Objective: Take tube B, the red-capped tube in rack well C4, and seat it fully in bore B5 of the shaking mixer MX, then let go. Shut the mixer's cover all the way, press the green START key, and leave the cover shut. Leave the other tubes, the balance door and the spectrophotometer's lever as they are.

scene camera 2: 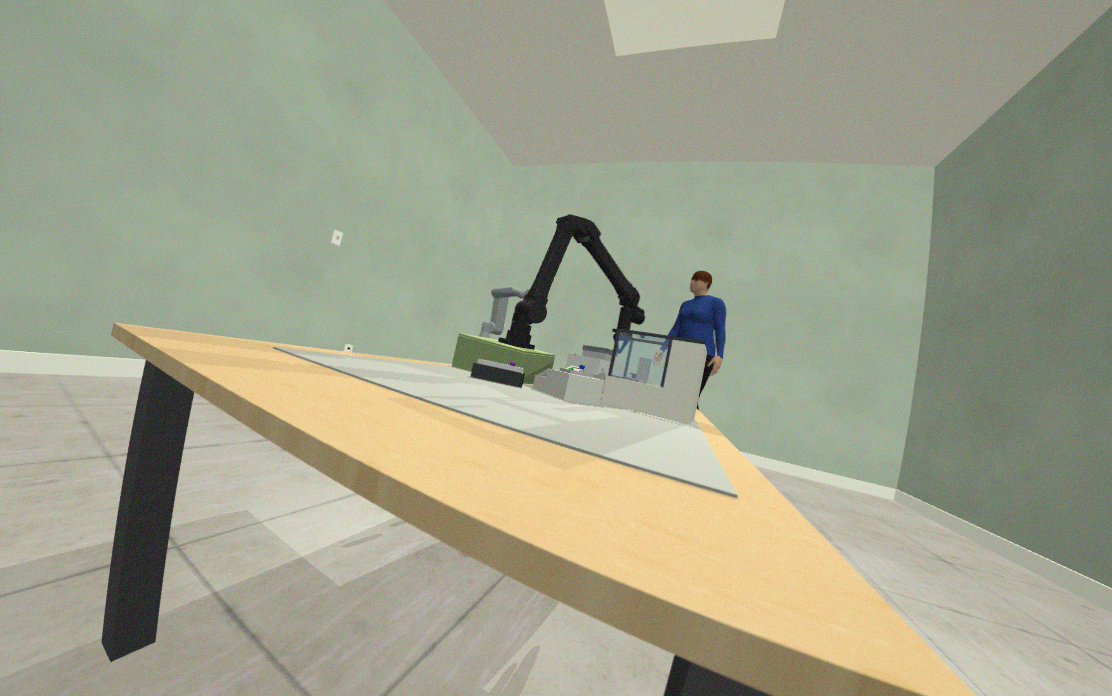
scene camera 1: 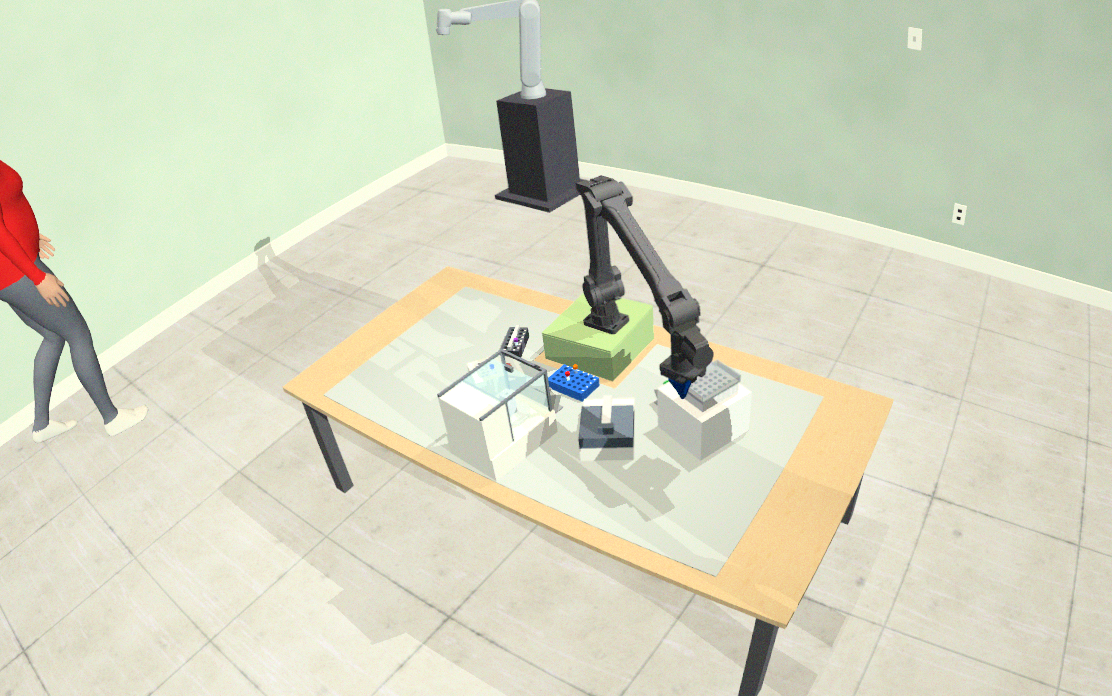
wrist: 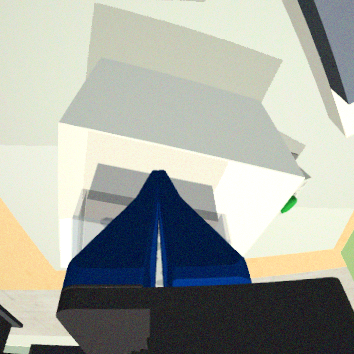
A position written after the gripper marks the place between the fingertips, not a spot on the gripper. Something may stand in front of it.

The gripper (scene camera 1: 683,397) is shut and holds nothing. Also in view: a white mixer (scene camera 1: 702,429) and a glass-walled white box (scene camera 1: 497,414).
The gripper shows as well in the wrist view (wrist: 158,178). The white mixer shows as well in the wrist view (wrist: 221,150). The glass-walled white box shows as well in scene camera 2 (scene camera 2: 661,375).
